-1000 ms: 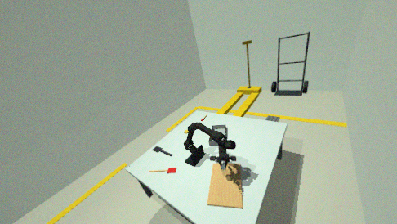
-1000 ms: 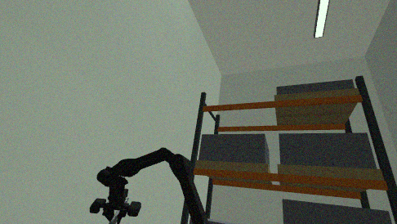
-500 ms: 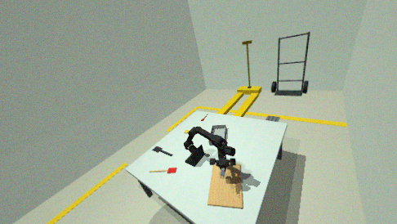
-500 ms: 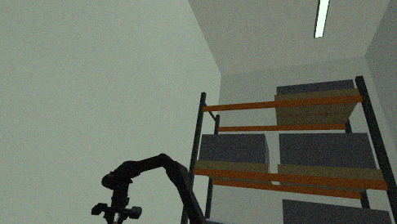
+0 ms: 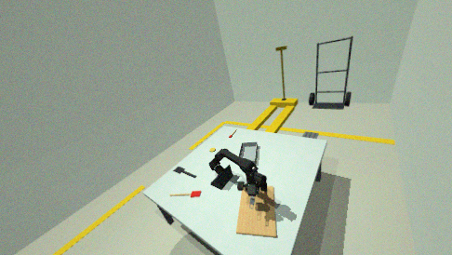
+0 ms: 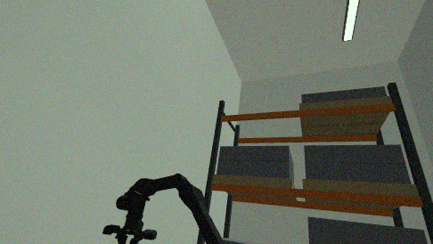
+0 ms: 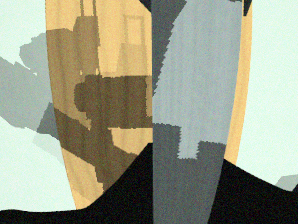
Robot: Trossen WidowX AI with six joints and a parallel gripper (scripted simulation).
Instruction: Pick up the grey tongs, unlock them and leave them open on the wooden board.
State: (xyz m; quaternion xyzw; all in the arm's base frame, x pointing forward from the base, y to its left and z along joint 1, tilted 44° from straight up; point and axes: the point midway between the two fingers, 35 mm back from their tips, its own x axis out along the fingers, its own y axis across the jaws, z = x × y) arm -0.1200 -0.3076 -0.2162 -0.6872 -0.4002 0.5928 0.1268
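Now: gripper tip 120 mm above the wooden board. Round my gripper tip: red-headed tool 570 mm to the left, 140 mm behind, 120 mm below; then grey roasting tin 500 mm ahead, 320 mm to the left, 100 mm below; then black tool 840 mm to the left, 120 mm below, 40 mm ahead.
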